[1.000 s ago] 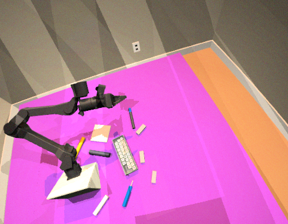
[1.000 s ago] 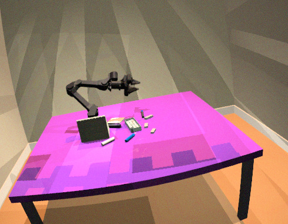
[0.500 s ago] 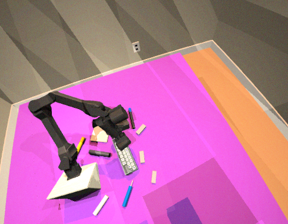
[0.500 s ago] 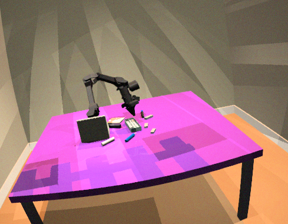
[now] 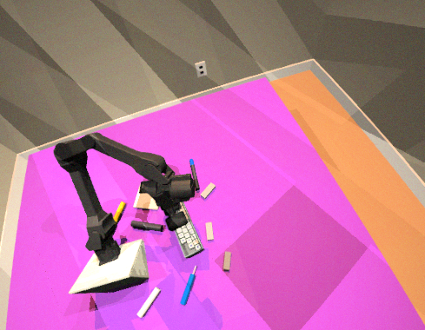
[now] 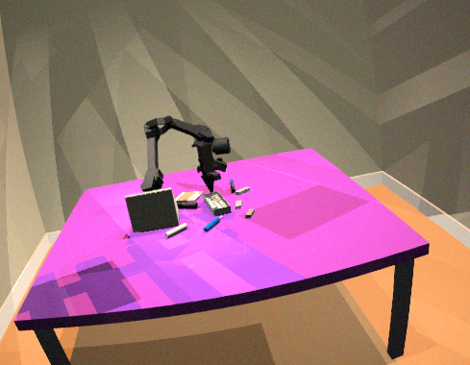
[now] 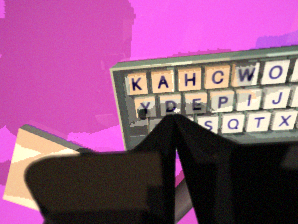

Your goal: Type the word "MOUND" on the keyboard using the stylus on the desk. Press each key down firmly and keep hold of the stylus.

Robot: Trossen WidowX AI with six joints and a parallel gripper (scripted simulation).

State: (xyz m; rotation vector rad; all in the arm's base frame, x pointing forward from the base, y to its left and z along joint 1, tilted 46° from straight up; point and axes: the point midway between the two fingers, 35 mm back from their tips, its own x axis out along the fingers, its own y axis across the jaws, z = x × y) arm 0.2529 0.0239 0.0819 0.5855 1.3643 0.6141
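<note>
Now: gripper tip 3 cm short of the M key, 15 cm to the left of it and 3 cm above it. The rest, counted from my gripper tip: blue stylus 3 cm behind, 23 cm to the right, 3 cm below; then notepad 9 cm behind, 11 cm to the left, 4 cm below; then stylus tip 1 cm behind, 21 cm to the right, 3 cm below.
</note>
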